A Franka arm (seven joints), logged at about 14 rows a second.
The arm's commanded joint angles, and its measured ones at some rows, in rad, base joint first. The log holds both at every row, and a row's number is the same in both.
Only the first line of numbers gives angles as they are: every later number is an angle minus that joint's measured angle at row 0.
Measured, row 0:
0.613 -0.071 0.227 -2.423 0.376 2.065 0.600
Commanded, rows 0 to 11:
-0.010 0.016 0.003 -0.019 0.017 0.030 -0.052
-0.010 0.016 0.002 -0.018 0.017 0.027 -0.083
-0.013 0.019 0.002 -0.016 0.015 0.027 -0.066
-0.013 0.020 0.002 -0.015 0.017 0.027 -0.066
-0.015 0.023 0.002 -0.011 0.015 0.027 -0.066
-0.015 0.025 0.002 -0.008 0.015 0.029 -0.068
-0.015 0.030 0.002 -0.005 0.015 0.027 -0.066
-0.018 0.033 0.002 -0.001 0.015 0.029 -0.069
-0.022 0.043 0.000 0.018 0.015 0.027 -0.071
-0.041 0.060 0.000 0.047 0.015 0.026 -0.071
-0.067 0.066 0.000 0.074 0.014 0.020 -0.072
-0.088 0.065 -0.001 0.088 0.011 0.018 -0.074
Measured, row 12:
-0.036 0.036 -0.003 0.037 -0.001 0.021 -0.036
